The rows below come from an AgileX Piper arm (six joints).
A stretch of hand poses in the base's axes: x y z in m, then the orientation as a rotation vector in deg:
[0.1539, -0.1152, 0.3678, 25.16, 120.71, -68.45]
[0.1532, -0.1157, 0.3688, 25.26, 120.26, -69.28]
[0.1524, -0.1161, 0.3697, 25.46, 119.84, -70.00]
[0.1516, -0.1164, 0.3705, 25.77, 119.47, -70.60]
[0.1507, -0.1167, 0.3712, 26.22, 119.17, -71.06]
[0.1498, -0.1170, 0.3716, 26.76, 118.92, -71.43]
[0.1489, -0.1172, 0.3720, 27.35, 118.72, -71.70]
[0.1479, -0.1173, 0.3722, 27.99, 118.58, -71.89]
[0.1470, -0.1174, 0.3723, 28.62, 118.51, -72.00]
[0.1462, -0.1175, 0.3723, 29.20, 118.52, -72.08]
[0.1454, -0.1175, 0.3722, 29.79, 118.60, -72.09]
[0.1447, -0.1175, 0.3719, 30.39, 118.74, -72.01]
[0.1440, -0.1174, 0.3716, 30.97, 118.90, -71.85]
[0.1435, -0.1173, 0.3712, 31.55, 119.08, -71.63]
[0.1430, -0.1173, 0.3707, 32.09, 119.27, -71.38]
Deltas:
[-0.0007, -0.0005, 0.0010, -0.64, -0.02, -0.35]
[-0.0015, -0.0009, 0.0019, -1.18, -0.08, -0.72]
[-0.0023, -0.0012, 0.0027, -1.59, -0.18, -1.13]
[-0.0032, -0.0015, 0.0034, -1.86, -0.32, -1.58]
[-0.0041, -0.0018, 0.0038, -2.03, -0.47, -2.07]
[-0.0050, -0.0020, 0.0042, -2.10, -0.64, -2.56]
[-0.0060, -0.0021, 0.0044, -2.09, -0.81, -3.06]
[-0.0069, -0.0022, 0.0045, -2.00, -0.96, -3.53]
[-0.0077, -0.0023, 0.0045, -1.88, -1.04, -3.96]
[-0.0085, -0.0023, 0.0044, -1.68, -1.10, -4.38]
[-0.0092, -0.0023, 0.0041, -1.40, -1.15, -4.79]
[-0.0099, -0.0022, 0.0038, -1.07, -1.22, -5.14]
[-0.0104, -0.0021, 0.0034, -0.70, -1.29, -5.48]
[-0.0109, -0.0021, 0.0029, -0.33, -1.37, -5.77]

